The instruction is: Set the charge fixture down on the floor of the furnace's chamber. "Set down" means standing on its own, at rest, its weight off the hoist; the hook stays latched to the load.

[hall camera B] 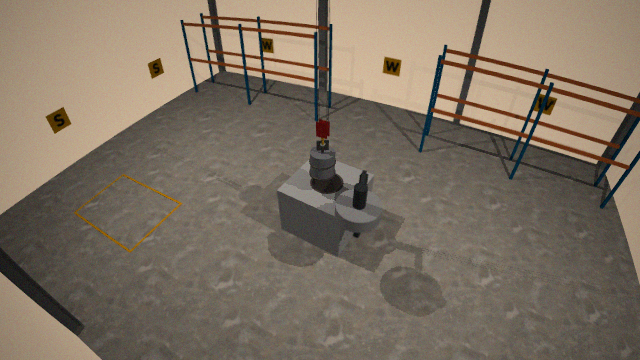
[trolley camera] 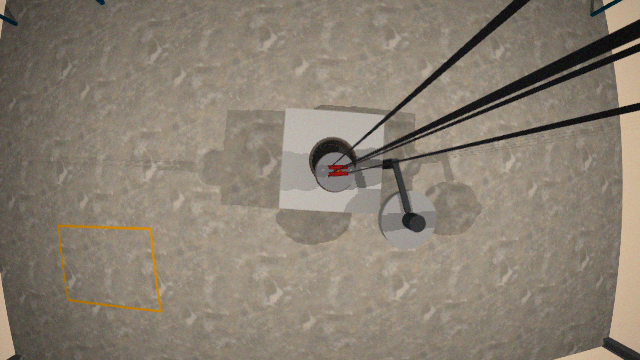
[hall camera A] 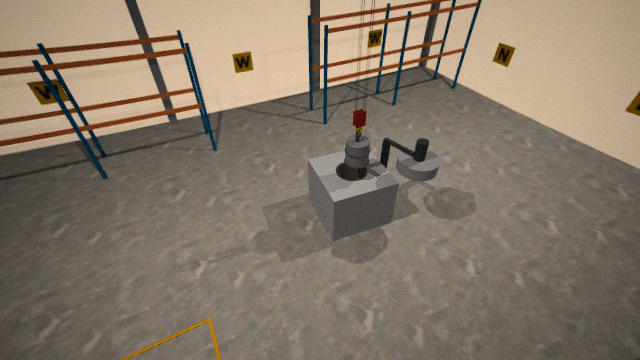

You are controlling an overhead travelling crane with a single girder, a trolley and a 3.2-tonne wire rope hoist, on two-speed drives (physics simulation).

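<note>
The charge fixture (hall camera A: 357,153) (hall camera B: 322,165) (trolley camera: 330,181), a grey ribbed cylinder, hangs upright under the red hook block (hall camera A: 359,118) (hall camera B: 322,129). My hook (hall camera A: 358,132) (hall camera B: 323,144) (trolley camera: 338,171) is latched to its top. The furnace (hall camera A: 365,212) (hall camera B: 310,215) (trolley camera: 300,125) is a light grey box with a dark round mouth (hall camera A: 340,173) (hall camera B: 327,188) (trolley camera: 312,154) in its top. The fixture's underside is close to the mouth's level. In the trolley view the fixture sits off-centre, toward the image's lower side of the mouth. Whether it touches the rim, I cannot tell. The chamber floor is hidden.
The round furnace lid (hall camera A: 418,173) (hall camera B: 357,217) (trolley camera: 395,232) hangs swung aside on a black arm (hall camera A: 400,147) (trolley camera: 403,185), beside one corner of the furnace. A yellow floor rectangle (hall camera A: 210,319) (hall camera B: 124,175) (trolley camera: 105,227) lies away from it. Blue and orange racks (hall camera A: 325,75) (hall camera B: 244,65) stand along the W wall.
</note>
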